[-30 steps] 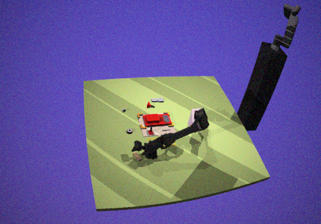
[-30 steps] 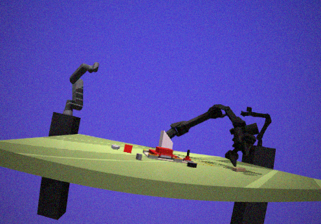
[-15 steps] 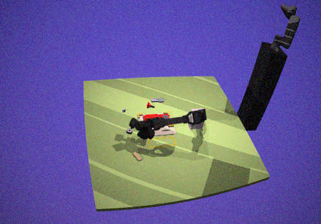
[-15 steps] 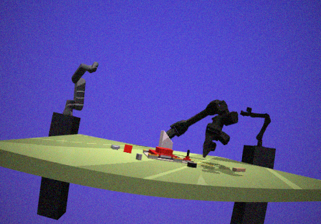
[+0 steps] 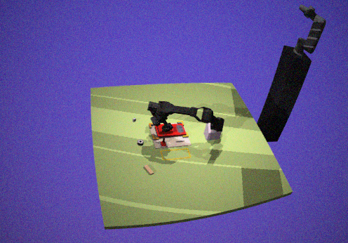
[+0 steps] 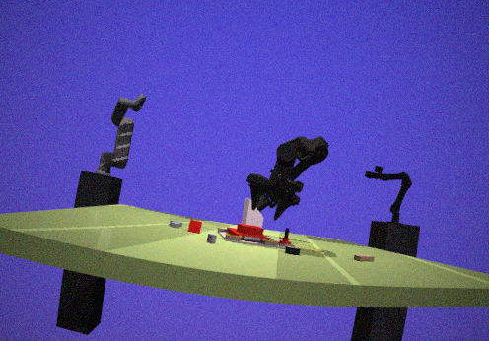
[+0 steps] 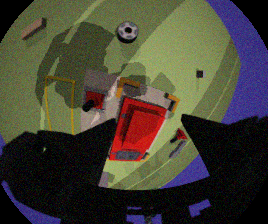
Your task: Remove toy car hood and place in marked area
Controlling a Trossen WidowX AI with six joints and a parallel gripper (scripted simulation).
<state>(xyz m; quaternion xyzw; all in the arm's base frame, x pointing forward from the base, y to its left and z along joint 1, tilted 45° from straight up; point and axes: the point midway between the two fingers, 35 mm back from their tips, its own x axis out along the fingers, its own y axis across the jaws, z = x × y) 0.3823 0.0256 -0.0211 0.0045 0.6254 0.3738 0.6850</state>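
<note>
The red hood is 50 mm behind my gripper tip, 30 mm to the right of it and 50 mm below it. Also, from my gripper tip: small grey piece: 160 mm ahead, 150 mm to the right, 80 mm below; then dark wheel: 120 mm ahead, 80 mm to the left, 80 mm below; then tan block: 90 mm ahead, 310 mm to the left, 80 mm below.
</note>
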